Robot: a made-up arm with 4 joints.
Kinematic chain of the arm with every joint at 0, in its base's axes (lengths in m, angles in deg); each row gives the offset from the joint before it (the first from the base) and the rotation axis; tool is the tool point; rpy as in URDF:
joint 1: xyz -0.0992 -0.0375 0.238 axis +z
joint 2: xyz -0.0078 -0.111 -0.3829 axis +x
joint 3: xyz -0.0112 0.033 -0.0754 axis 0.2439 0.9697 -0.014
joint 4: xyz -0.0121 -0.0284 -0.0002 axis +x
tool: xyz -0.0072 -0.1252 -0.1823 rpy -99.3 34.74 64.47
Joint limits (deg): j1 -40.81..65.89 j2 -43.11..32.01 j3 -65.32..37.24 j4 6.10..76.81
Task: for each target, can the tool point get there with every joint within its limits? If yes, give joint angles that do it. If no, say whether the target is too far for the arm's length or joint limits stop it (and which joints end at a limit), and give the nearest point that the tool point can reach.
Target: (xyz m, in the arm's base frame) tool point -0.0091 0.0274 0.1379
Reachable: no: joint limits stop it (at a limit: joint 1, joint 2, joint 3, joint 4) | nearest point -0.1066 0.1432 -0.2017 | short by 0.372 m
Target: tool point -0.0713 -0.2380 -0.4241
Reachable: yes | joints 34.16 -16.72 13.87 33.21
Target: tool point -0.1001 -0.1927 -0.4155
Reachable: yes | joints -20.76 14.14 -27.61 12.92
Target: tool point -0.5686 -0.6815 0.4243
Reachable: no: too far | nearest point -0.2061 -0.3565 -0.1534 | short by 0.756 m
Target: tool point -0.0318 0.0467 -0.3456
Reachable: yes | joints 22.72 21.63 -41.29 63.03
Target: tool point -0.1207 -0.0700 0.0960
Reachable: no: joint limits stop it (at a limit: joint 1, joint 2, joint 3, joint 4) | nearest point -0.2702 -0.0965 -0.2017 | short by 0.334 m
